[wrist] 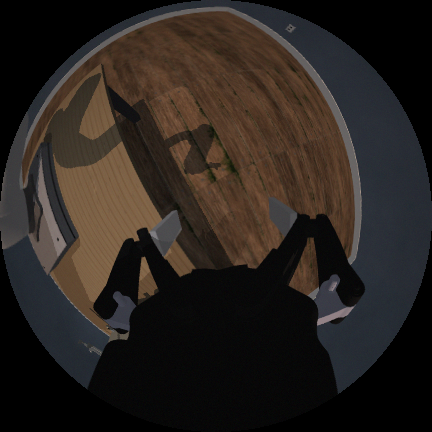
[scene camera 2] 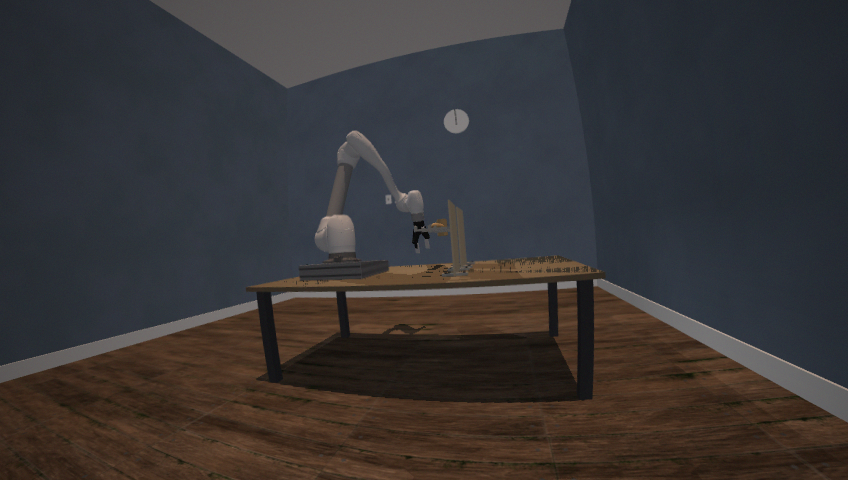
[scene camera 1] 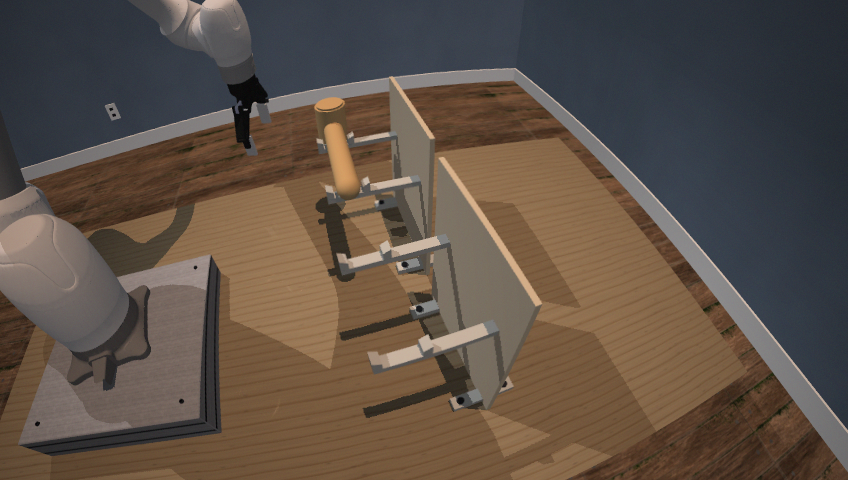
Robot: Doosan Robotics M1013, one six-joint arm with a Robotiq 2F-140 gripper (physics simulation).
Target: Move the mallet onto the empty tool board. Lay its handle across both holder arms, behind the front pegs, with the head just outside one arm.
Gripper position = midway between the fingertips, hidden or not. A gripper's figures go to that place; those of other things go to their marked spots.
Labels:
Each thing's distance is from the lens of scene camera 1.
my gripper (scene camera 1: 260,137): 114 cm
wooden mallet (scene camera 1: 330,113): 78 cm

